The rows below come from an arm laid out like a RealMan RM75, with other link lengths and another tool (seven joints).
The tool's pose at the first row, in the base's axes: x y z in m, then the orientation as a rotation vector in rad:
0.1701, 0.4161, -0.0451, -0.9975, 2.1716, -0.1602
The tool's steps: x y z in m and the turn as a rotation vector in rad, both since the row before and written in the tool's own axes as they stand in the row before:
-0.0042, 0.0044, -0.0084, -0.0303, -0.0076, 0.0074
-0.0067, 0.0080, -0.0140, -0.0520, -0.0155, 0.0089
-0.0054, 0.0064, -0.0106, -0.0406, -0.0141, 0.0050
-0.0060, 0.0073, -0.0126, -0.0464, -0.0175, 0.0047
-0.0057, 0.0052, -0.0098, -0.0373, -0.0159, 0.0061
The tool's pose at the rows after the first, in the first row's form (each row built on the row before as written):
0.1637, 0.4206, -0.0383, -1.0053, 2.1764, -0.1202
0.1525, 0.4279, -0.0271, -1.0221, 2.1796, -0.0517
0.1440, 0.4333, -0.0181, -1.0366, 2.1784, 0.0021
0.1340, 0.4387, -0.0072, -1.0535, 2.1742, 0.0639
0.1271, 0.4427, 0.0024, -1.0638, 2.1696, 0.1157

